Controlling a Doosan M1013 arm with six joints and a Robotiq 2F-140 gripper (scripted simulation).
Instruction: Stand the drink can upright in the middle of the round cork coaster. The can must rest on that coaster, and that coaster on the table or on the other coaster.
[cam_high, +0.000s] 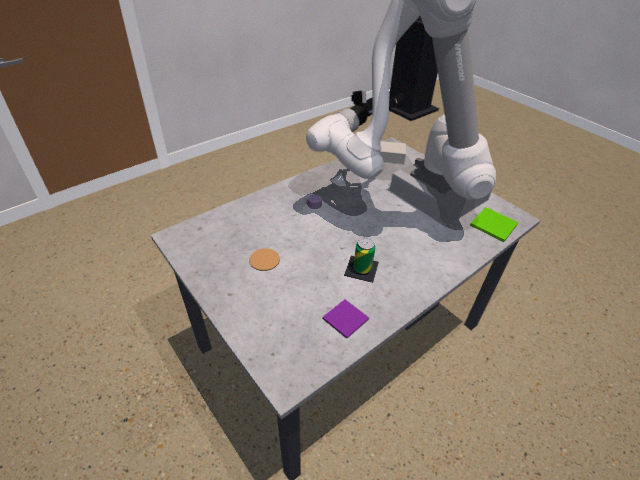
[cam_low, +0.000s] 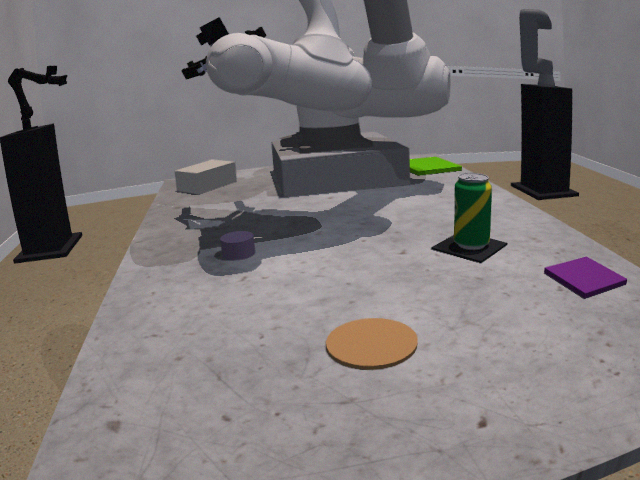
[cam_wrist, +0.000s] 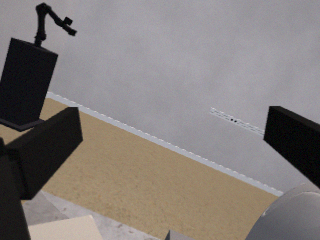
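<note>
The drink can is 470 mm ahead of my hand, 390 mm to the left of it and 300 mm below it. Round my hand: green tile (540 mm to the left, 360 mm below, 130 mm behind); then beige block (340 mm below, 170 mm behind, 70 mm to the right); then black square coaster (470 mm ahead, 390 mm to the left, 360 mm below).
</note>
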